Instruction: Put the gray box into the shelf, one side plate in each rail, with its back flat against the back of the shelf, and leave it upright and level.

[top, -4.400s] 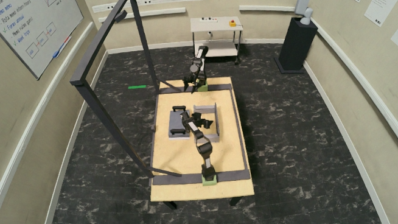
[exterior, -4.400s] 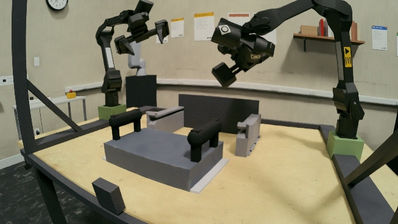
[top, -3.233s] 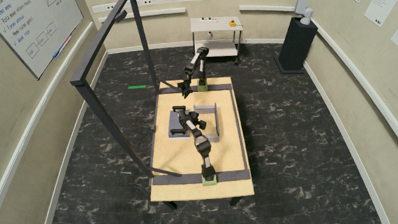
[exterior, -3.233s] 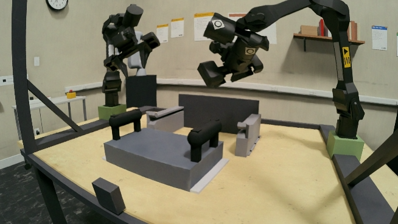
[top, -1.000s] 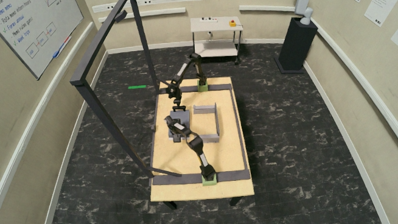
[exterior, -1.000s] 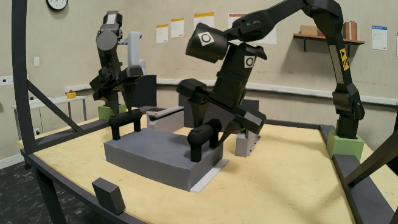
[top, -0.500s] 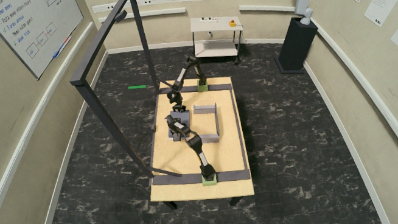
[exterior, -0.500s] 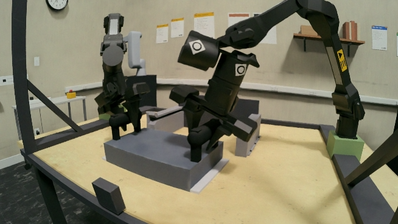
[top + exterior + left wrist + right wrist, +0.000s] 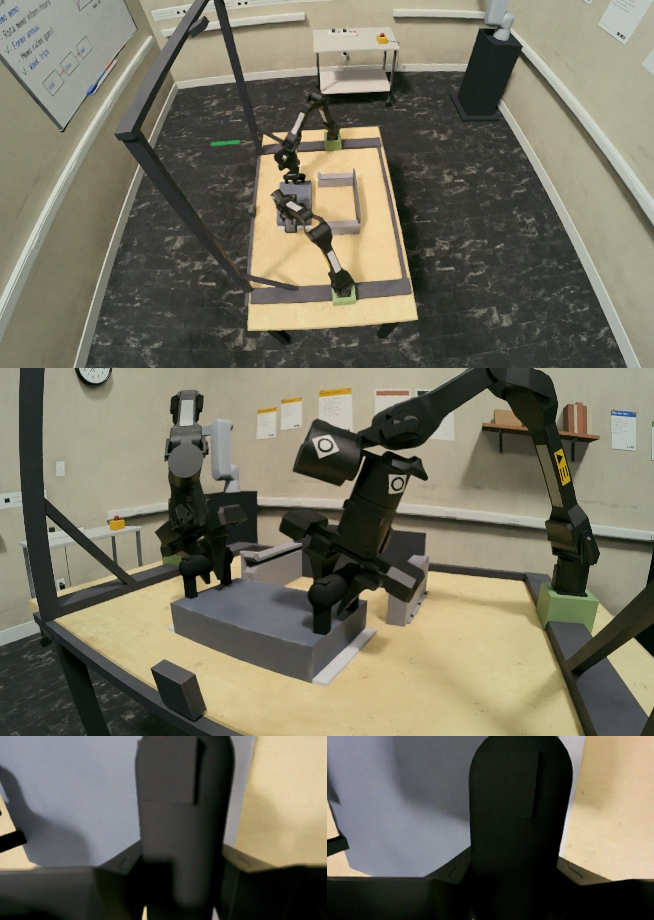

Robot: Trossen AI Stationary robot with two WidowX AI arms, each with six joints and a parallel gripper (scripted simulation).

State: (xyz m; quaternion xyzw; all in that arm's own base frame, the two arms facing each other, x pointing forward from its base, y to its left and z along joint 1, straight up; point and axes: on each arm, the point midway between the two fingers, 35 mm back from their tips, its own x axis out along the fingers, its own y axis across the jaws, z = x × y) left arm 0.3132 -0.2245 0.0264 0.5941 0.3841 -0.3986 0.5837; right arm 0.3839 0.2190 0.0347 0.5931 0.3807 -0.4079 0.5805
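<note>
Now: left hand 12 cm to the left of the gray box and 5 cm above it.
My right hand is 120 mm to the right of the gray box and 50 mm above it.
</note>
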